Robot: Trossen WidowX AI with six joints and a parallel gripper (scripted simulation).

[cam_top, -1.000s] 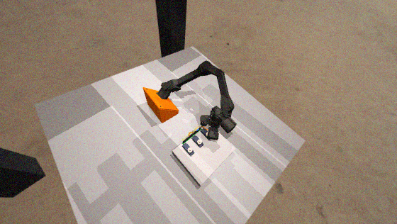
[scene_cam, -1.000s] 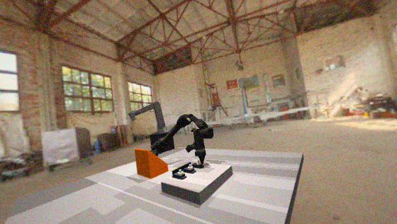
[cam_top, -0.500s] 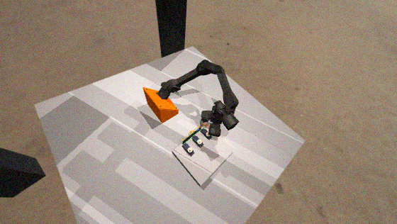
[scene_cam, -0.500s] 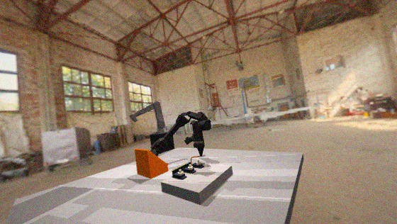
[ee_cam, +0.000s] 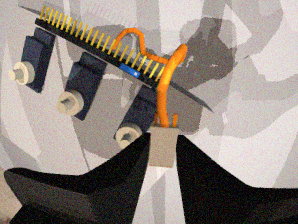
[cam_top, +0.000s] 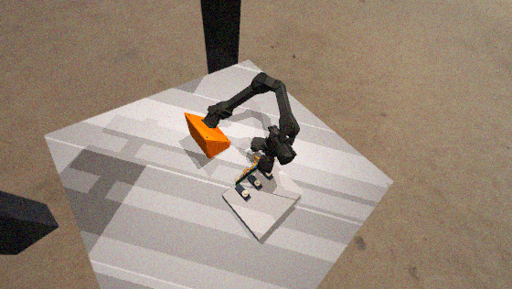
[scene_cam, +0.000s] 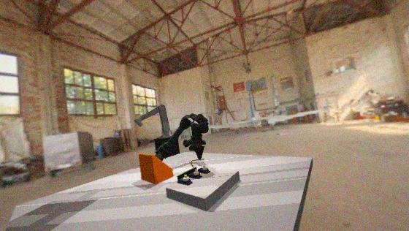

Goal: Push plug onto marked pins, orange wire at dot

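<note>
Right now the pin row is 9 cm to the right of my gripper tip, 5 cm below it and 3 cm behind it. The rest, counted from my gripper tip: grey printed holder: 13 cm ahead, 10 cm to the right, 9 cm below.
</note>
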